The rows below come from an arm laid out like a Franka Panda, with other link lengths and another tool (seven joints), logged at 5 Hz.
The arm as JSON. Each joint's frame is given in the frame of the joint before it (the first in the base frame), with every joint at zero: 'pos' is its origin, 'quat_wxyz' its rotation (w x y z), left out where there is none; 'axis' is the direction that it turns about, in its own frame. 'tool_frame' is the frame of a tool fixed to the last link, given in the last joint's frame.
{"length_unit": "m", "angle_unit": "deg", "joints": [
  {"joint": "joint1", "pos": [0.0, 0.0, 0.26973], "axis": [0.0, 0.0, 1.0]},
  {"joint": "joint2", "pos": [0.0, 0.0, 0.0], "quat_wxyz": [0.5, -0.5, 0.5, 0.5], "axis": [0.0, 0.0, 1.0]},
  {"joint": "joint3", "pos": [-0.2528, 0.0, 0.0], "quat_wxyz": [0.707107, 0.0, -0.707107, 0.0], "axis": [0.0, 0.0, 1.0]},
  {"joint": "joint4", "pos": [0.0, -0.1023, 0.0], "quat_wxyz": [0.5, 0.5, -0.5, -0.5], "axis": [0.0, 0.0, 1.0]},
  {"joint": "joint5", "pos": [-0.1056, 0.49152, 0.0], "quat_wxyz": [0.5, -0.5, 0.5, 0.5], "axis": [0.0, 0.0, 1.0]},
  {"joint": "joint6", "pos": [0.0, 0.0, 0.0], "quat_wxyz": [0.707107, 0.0, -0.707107, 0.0], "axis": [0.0, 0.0, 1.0]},
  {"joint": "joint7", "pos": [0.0, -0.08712, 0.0], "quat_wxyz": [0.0, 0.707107, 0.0, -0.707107], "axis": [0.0, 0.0, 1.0]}
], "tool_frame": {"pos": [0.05, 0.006, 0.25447], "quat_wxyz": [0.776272, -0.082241, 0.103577, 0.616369]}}
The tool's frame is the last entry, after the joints.
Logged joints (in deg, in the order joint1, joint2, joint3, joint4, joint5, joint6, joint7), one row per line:
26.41 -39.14 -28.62 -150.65 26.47 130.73 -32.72
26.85 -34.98 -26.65 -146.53 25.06 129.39 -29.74
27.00 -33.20 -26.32 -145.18 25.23 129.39 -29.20
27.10 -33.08 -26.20 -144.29 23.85 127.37 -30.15
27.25 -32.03 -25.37 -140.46 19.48 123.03 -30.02
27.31 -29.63 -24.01 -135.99 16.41 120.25 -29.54
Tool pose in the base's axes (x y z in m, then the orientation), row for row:
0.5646 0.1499 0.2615 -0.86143 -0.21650 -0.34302 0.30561
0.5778 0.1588 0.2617 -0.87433 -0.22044 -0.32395 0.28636
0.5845 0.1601 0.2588 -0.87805 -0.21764 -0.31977 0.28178
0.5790 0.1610 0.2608 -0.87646 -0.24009 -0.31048 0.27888
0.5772 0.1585 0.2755 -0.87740 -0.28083 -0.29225 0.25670
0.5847 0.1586 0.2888 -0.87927 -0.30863 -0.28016 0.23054
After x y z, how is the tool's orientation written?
As a quaternion, x y z w.
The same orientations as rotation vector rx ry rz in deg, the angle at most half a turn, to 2 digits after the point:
-130.65 -32.84 -52.02
-133.89 -33.76 -49.61
-134.77 -33.40 -49.08
-134.72 -36.90 -47.72
-136.40 -43.66 -45.43
-138.56 -48.64 -44.15

